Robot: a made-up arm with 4 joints.
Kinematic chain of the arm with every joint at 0, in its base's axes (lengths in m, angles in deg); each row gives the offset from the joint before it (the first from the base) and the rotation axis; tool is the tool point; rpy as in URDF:
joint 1: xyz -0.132 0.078 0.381 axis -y
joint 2: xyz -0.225 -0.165 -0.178 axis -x
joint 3: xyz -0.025 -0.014 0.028 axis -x
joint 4: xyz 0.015 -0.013 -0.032 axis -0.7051 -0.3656 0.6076
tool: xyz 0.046 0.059 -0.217 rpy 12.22 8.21 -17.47
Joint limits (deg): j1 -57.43..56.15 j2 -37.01..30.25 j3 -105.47..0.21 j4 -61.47..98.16
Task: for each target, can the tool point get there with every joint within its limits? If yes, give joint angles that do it. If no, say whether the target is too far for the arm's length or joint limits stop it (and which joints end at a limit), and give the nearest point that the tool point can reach.
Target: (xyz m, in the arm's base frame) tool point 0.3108 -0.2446 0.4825
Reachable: no: joint limits stop it (at a limit: joint 1, joint 3, joint 4) | nearest point 0.0695 -0.2022 0.1871 | short by 0.384 m
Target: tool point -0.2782 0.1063 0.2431
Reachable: yes | joints 33.46 -16.03 -73.21 -37.17
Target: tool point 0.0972 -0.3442 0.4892
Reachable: no: joint limits stop it (at a limit: joint 1, joint 2, joint 3, joint 4) | nearest point 0.0450 -0.2216 0.2035 | short by 0.315 m
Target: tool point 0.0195 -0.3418 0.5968
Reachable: no: joint limits stop it (at a limit: joint 1, joint 2, joint 3, joint 4) | nearest point -0.1707 -0.1371 0.5732 | short by 0.280 m
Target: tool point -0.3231 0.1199 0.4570
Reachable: yes | joints -35.74 -11.69 -77.81 -27.84
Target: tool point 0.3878 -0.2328 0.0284
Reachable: no: too far | nearest point 0.1140 -0.1518 0.0688 | short by 0.288 m
